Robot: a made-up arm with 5 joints.
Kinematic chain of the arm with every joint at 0, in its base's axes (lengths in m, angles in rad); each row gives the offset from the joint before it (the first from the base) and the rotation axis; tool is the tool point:
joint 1: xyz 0 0 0.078 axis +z
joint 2: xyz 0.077 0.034 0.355 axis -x
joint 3: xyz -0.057 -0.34 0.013 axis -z
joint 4: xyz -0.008 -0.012 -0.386 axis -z
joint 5: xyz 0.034 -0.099 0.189 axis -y
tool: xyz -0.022 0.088 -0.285
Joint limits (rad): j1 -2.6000..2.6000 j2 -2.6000..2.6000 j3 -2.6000..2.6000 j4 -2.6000..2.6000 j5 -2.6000..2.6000
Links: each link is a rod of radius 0.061 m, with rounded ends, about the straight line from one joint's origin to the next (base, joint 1, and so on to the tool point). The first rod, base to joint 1, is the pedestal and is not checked.
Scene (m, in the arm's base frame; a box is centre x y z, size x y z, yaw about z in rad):
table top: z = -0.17
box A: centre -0.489 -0.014 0.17 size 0.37 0.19 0.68 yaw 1
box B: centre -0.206 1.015 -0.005 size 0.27 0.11 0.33 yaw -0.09
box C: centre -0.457 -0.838 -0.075 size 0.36 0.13 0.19 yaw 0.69
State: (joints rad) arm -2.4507 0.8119 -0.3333 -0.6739 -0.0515
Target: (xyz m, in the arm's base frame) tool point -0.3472 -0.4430 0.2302
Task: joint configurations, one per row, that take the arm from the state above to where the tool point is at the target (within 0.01 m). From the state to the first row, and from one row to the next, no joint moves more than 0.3 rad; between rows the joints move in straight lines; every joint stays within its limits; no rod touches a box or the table.
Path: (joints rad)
1: -2.2959 1.0424 -0.3779 -0.6561 -0.2282
2: -2.1412 1.2728 -0.4226 -0.6384 -0.4050
3: -1.9864 1.5033 -0.4672 -0.6206 -0.5817
4: -1.8316 1.7338 -0.5118 -0.6028 -0.7585
5: -1.5501 1.5833 -0.6400 -0.4949 -0.7023
6: -1.2686 1.4328 -0.7682 -0.3871 -0.6461
7: -0.9871 1.2823 -0.8964 -0.2792 -0.5899
8: -0.9010 1.0015 -0.8171 -0.5041 -0.5287
9: -0.8150 0.7206 -0.7378 -0.7290 -0.4674
10: -0.7290 0.4398 -0.6585 -0.9540 -0.4062

